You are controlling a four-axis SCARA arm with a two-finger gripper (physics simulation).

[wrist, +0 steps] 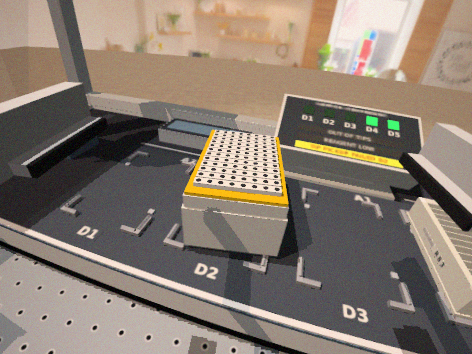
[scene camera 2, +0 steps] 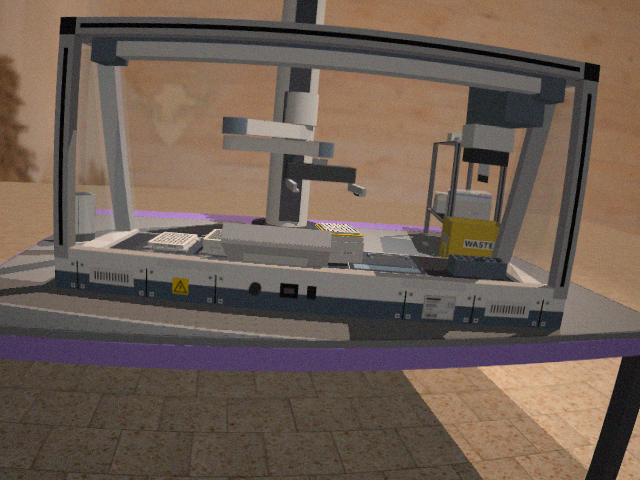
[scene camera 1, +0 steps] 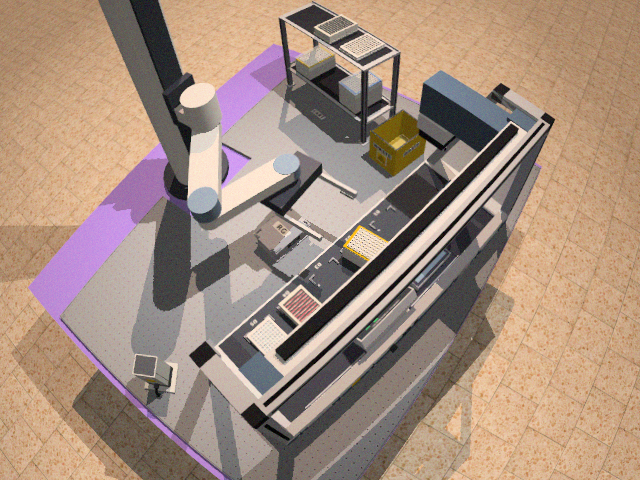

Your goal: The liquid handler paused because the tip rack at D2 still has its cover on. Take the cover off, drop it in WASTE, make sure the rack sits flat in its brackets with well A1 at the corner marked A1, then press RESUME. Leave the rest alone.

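Places are measured from the arm's base along level axes (x ahead, y left, z up), in centimetres.
Pixels of known places: gripper, fingertip midpoint: [wrist: 254, 121] [scene camera 2: 330, 190] [scene camera 1: 339, 216].
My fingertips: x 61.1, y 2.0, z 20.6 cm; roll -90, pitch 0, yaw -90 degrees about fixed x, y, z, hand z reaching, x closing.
Observation:
Ahead of a thing's pixels: the offset from my fingertips to its top centre. "*": to the spot under its first point.
The D2 tip rack @(dx +9.8, dy +0.5, dz -7.1 cm) [scene camera 1: 366, 243] [scene camera 2: 338, 228] [wrist: 235, 215] has a yellow rim and a white top with dark holes; no cover shows on it. In the wrist view its front right bottom corner reaches past a bracket @(* dx +2.1, dy -2.0, dz -13.6 cm) [wrist: 257, 266], so it looks off-centre. Tilt and well A1 cannot be told. My gripper [scene camera 1: 336, 214] [scene camera 2: 325, 189] [wrist: 254, 121] is wide open and empty, above and behind the rack. The yellow WASTE bin @(dx -4.6, dy +42.2, dz -5.8 cm) [scene camera 1: 408, 161] [scene camera 2: 467, 232] holds a pale thing, perhaps the cover. The status screen @(* dx +21.0, dy -13.9, dz -7.4 cm) [wrist: 350, 130] shows a yellow warning band; RESUME cannot be made out.
A red-striped plate @(dx +5.0, dy -23.5, dz -11.0 cm) [scene camera 1: 299, 304] and a white plate @(dx +2.8, dy -35.7, dz -12.7 cm) [scene camera 1: 267, 335] stand along the deck. A grey box @(dx -17.0, dy -6.0, dz -13.8 cm) [scene camera 1: 276, 235] stands behind the deck. A shelf rack @(* dx -17.2, dy +39.6, dz -1.1 cm) [scene camera 1: 363, 108] stands beyond the bin. The handler's top beam [scene camera 1: 403, 242] [scene camera 2: 330, 56] crosses over the deck.

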